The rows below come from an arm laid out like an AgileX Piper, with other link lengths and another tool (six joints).
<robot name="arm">
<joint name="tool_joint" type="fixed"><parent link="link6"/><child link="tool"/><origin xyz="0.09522 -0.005 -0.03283" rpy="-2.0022 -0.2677 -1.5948"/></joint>
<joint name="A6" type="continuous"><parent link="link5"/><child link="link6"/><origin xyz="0.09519 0 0.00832"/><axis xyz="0.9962 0 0.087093"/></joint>
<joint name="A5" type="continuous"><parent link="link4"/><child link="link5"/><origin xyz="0 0 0"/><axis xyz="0 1 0"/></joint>
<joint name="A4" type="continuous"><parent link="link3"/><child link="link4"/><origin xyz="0.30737 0 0.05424"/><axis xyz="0.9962 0 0.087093"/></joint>
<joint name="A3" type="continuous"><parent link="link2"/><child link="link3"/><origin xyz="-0.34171 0 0.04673"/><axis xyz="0 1 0"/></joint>
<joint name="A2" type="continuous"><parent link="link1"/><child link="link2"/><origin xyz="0 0 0"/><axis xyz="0 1 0"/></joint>
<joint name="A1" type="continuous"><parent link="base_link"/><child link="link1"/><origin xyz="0 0 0.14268"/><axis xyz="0 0 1"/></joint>
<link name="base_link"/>
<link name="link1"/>
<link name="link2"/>
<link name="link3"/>
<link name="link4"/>
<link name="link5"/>
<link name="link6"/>
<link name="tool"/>
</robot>
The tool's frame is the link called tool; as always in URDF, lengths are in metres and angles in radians. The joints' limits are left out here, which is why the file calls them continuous.
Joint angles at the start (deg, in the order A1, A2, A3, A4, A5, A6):
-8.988, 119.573, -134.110, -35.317, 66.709, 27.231
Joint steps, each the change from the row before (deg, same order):
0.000, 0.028, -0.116, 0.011, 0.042, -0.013
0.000, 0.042, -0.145, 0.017, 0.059, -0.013
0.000, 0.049, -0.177, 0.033, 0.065, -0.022
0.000, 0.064, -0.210, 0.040, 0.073, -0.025
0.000, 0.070, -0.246, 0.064, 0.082, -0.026
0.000, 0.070, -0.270, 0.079, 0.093, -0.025
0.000, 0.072, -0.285, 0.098, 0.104, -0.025
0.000, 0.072, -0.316, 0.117, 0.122, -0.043
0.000, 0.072, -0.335, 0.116, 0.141, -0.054
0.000, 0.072, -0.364, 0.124, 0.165, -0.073
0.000, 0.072, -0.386, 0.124, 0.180, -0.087
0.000, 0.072, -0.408, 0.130, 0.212, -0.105
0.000, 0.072, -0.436, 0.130, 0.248, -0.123
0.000, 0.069, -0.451, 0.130, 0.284, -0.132
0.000, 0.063, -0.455, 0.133, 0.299, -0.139
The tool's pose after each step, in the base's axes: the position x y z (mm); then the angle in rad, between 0 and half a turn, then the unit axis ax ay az. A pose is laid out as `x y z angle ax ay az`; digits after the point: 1 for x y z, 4 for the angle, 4 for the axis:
561.2 -186.7 407.7 2.9611 0.5074 -0.8221 0.2582
561.3 -186.7 408.1 2.9618 0.5072 -0.8222 0.2583
561.4 -186.7 408.6 2.9629 0.5069 -0.8223 0.2584
561.5 -186.6 409.1 2.9642 0.5067 -0.8224 0.2586
561.7 -186.5 409.8 2.9660 0.5064 -0.8226 0.2587
561.8 -186.4 410.6 2.9682 0.5060 -0.8228 0.2588
562.0 -186.2 411.4 2.9707 0.5057 -0.8230 0.2587
562.1 -185.9 412.3 2.9735 0.5054 -0.8232 0.2587
562.1 -185.7 413.4 2.9761 0.5051 -0.8234 0.2587
562.1 -185.4 414.5 2.9788 0.5048 -0.8236 0.2586
562.0 -185.2 415.8 2.9814 0.5045 -0.8238 0.2586
561.8 -184.9 417.2 2.9838 0.5042 -0.8240 0.2585
561.5 -184.6 418.7 2.9860 0.5039 -0.8242 0.2584
561.0 -184.4 420.3 2.9880 0.5035 -0.8245 0.2582
560.5 -184.1 421.9 2.9899 0.5032 -0.8248 0.2579

